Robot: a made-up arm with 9 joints. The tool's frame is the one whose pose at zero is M. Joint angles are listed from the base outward.
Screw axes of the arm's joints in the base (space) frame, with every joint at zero. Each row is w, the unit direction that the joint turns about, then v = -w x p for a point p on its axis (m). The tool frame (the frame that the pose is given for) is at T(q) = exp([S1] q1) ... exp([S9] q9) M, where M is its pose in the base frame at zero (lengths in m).
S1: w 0 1 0 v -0.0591 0.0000 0.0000
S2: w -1 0 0 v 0.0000 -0.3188 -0.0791
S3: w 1 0 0 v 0.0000 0.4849 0.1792
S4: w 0 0 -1 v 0.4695 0.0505 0.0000
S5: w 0 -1 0 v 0.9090 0.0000 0.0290
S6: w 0 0 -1 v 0.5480 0.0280 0.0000
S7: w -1 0 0 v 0.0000 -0.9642 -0.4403
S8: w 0 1 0 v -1.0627 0.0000 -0.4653
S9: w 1 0 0 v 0.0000 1.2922 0.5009
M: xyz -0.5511 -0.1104 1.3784 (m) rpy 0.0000 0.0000 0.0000 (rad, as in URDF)
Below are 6 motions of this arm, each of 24 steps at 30 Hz.
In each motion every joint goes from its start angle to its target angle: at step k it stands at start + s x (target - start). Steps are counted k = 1, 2, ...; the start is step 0. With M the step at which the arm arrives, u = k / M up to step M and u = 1 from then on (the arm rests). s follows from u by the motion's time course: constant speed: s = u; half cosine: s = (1 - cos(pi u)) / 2; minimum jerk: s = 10 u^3 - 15 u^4 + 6 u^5.
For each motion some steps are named. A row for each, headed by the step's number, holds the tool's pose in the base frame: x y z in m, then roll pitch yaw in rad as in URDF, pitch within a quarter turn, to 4 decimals.
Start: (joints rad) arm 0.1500 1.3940 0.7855 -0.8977 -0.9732 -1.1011 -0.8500 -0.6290 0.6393
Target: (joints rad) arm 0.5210 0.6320 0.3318 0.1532 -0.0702 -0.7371 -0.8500 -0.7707 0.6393
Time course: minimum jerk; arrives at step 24
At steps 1, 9, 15, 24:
1: 1.1197 0.0230 1.4354 2.3478 1.0269 1.7033
9: 0.9992 -0.3244 1.6717 1.8770 0.8117 1.0905
15: 0.5468 -0.6947 1.8380 1.5131 0.3813 0.4159
24: 0.2253 -0.6820 1.8165 1.3691 0.1162 0.0742

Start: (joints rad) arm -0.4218 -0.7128 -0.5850 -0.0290 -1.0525 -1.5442 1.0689 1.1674 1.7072
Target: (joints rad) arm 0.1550 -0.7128 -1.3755 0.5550 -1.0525 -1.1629 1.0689 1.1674 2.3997
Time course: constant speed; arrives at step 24
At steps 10, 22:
10: 0.0398 -0.4596 1.3584 0.8000 1.2947 0.0864
22: 0.4231 -0.2107 1.3672 -0.1847 1.0082 -1.5814

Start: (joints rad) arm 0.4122 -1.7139 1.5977 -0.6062 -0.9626 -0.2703 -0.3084 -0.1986 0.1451
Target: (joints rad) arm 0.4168 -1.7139 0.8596 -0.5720 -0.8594 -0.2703 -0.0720 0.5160 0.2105
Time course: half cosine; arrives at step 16
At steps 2, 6, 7, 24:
2: -0.3753 0.2106 -0.9648 -2.6984 -0.3886 -0.7934
6: -0.3878 -0.0878 -0.9841 -2.8803 -0.6705 -0.6782
7: -0.3865 -0.1897 -0.9730 -2.9624 -0.7650 -0.6086
24: -0.3196 -0.7413 -0.7128 2.1746 -1.0922 0.5608

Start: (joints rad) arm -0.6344 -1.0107 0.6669 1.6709 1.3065 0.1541 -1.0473 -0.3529 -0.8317
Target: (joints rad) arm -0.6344 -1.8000 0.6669 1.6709 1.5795 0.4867 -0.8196 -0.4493 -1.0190
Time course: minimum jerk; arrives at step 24
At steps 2, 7, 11, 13, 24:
2: -0.0362 -0.3375 0.6002 0.5874 0.3654 -1.8866
7: 0.0315 -0.3500 0.5670 0.4760 0.4223 -1.9080
11: 0.1519 -0.3520 0.5001 0.2572 0.5156 -1.9533
13: 0.2175 -0.3404 0.4596 0.1232 0.5624 -1.9826
24: 0.3744 -0.2624 0.3523 -0.2655 0.6627 -2.0692

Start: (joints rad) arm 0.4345 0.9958 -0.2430 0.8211 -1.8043 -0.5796 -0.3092 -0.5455 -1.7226
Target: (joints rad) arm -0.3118 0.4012 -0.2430 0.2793 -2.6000 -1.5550 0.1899 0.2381 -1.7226
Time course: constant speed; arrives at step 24
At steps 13, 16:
13: -0.1264 -0.0225 1.5356 -0.2177 1.2463 0.6101
16: -0.2633 -0.1970 1.5180 0.1404 1.0279 0.9962

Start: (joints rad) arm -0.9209 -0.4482 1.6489 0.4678 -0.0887 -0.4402 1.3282 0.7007 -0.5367
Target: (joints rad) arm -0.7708 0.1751 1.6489 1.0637 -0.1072 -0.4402 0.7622 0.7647 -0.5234
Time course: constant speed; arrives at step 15
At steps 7, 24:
7: -0.6654 -0.6265 0.1799 0.0256 0.0393 0.6156
24: -0.6894 -0.6022 0.5925 0.3208 0.3990 0.5909

